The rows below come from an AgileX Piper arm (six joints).
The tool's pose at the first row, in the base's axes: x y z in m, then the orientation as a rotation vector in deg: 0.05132, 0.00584, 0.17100, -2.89, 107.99, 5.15
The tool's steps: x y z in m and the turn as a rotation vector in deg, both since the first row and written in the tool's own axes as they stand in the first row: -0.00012, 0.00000, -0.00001, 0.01, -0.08, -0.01; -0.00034, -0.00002, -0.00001, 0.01, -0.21, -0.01; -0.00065, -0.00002, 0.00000, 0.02, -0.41, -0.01; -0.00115, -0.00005, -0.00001, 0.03, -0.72, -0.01; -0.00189, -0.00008, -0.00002, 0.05, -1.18, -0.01; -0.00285, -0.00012, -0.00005, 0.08, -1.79, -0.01; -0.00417, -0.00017, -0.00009, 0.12, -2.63, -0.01; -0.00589, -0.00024, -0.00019, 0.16, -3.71, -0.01; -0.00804, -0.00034, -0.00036, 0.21, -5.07, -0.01; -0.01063, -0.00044, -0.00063, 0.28, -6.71, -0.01; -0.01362, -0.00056, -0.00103, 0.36, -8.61, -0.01; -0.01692, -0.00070, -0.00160, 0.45, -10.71, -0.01; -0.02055, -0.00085, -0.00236, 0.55, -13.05, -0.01
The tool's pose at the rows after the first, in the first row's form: 0.05135, 0.00584, 0.17112, -2.89, 107.91, 5.13; 0.05142, 0.00582, 0.17133, -2.88, 107.78, 5.14; 0.05152, 0.00581, 0.17162, -2.86, 107.58, 5.13; 0.05167, 0.00578, 0.17209, -2.84, 107.27, 5.12; 0.05189, 0.00574, 0.17280, -2.80, 106.81, 5.11; 0.05217, 0.00569, 0.17372, -2.75, 106.20, 5.09; 0.05254, 0.00562, 0.17499, -2.68, 105.37, 5.06; 0.05299, 0.00552, 0.17665, -2.59, 104.29, 5.03; 0.05350, 0.00539, 0.17874, -2.49, 102.93, 5.00; 0.05406, 0.00524, 0.18128, -2.36, 101.30, 4.95; 0.05462, 0.00505, 0.18424, -2.21, 99.40, 4.89; 0.05512, 0.00483, 0.18755, -2.04, 97.31, 4.82; 0.05554, 0.00458, 0.19123, -1.85, 94.97, 4.75
